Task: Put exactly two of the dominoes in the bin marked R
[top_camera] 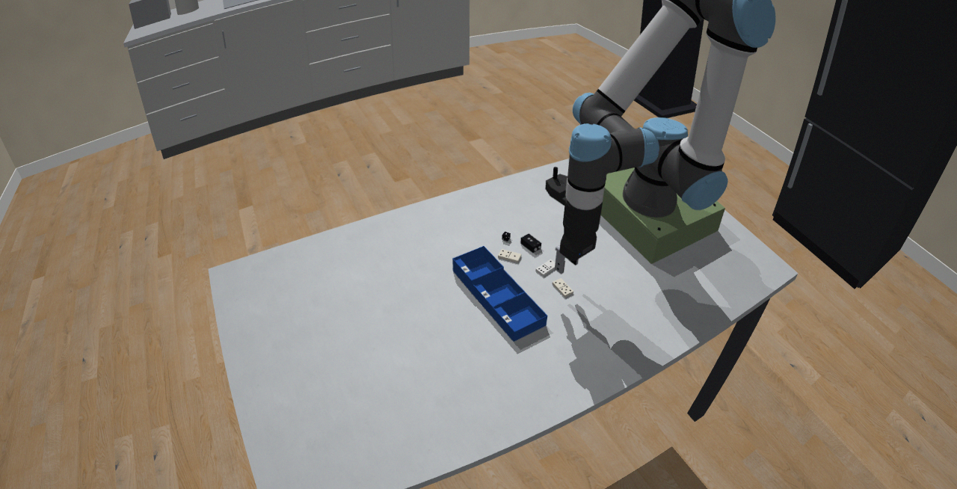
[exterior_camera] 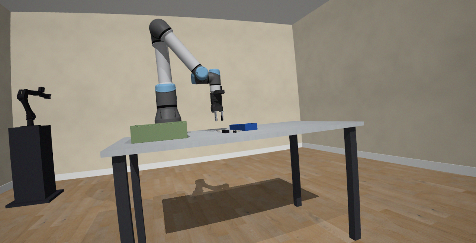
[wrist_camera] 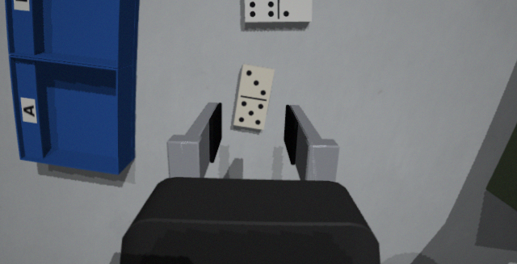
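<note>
Right now the blue three-compartment bin is 140 mm ahead of my hand, 70 mm below it and 40 mm to the right of it. Round my hand: black block: 150 mm to the right, 80 mm below, 10 mm behind; small black die: 210 mm to the right, 80 mm below, 30 mm ahead.
</note>
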